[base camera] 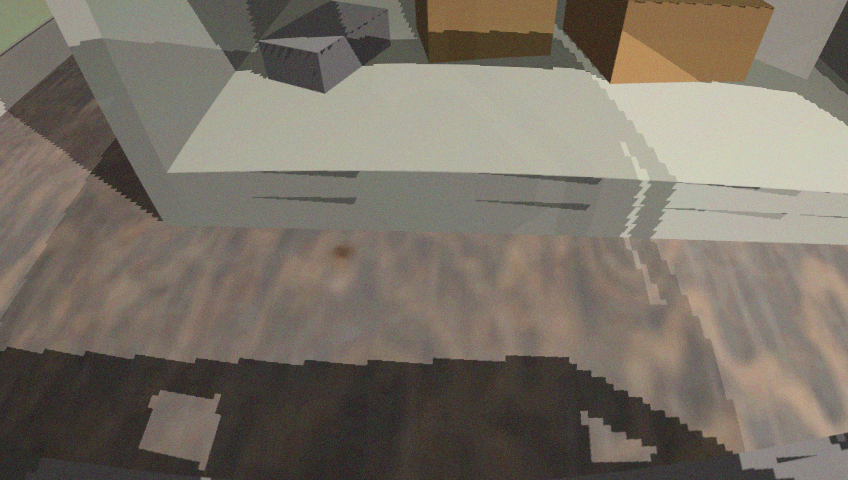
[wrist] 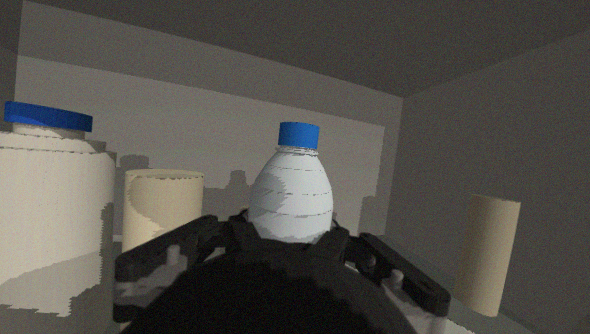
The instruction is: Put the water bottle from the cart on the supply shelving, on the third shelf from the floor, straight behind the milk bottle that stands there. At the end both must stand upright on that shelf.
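Places are measured from the arm's base along level axes (x ahead, y left, z up), in metres.
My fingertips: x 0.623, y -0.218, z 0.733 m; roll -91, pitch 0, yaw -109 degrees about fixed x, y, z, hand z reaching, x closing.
Observation:
For each thing: its middle in the pictures, then the offset to it from my fingertips.
- water bottle, body centre: (wrist: 285, 256) 0.031 m back, 0.011 m left, 0.020 m down
- grey box, body centre: (base camera: 327, 42) 0.004 m ahead, 0.342 m left, 1.029 m down
The water bottle (wrist: 291, 192), pale with a blue cap, is in the middle of the wrist view, roughly upright. My gripper (wrist: 289, 218) is shut on it; its lower part and base are hidden behind the gripper, so I cannot see whether it touches the shelf. They are inside a shelf compartment of the supply shelving (base camera: 386, 202) (wrist: 480, 120). A large cream-white bottle with a dark blue cap (wrist: 50, 200) stands close at the left, apart from the water bottle; I cannot tell whether it is the milk bottle. The base camera does not show the gripper or water bottle.
A cream cylinder (wrist: 162, 205) stands between the large bottle and the gripper, farther back. Another cream cylinder (wrist: 490, 255) stands at the right near the side wall. In the base view, a grey box (base camera: 297, 62) and brown boxes (base camera: 490, 26) (base camera: 684, 44) are on a low shelf.

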